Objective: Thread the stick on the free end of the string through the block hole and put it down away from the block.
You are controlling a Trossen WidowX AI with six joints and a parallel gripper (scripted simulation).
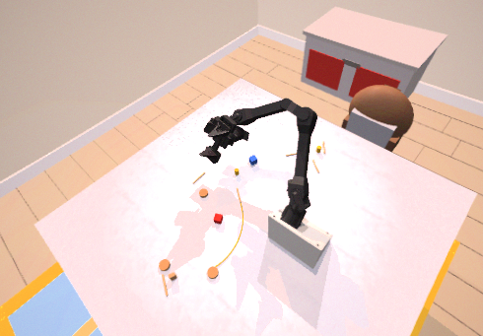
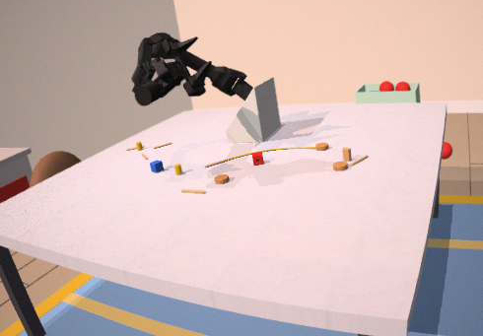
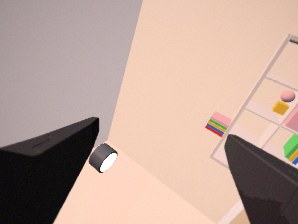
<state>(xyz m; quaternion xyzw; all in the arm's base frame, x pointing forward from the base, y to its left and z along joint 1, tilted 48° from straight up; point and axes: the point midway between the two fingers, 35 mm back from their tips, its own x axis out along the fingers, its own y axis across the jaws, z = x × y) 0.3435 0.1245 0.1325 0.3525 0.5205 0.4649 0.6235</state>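
Right now the red block is 34 cm below my gripper tip, 8 cm to the left of it and 6 cm behind it. The rest, counted from my gripper tip: thin wooden stick: 36 cm below, 8 cm behind, 5 cm to the right; blue cube: 34 cm below, 25 cm to the right, 1 cm behind; yellow peg: 35 cm below, 15 cm to the right, 1 cm ahead.
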